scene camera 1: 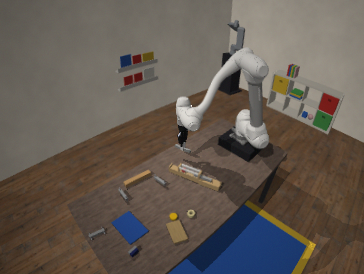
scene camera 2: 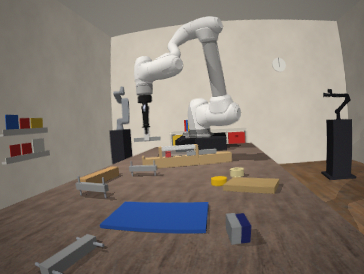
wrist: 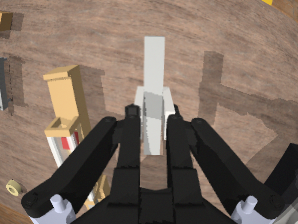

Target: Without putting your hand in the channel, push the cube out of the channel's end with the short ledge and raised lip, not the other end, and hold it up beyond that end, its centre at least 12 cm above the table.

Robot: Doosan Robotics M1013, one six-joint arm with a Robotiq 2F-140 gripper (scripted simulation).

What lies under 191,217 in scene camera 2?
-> A blue mat.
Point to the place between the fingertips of my gripper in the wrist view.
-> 153,97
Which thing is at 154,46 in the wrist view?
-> A light grey pusher stick.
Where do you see a wooden board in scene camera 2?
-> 237,184
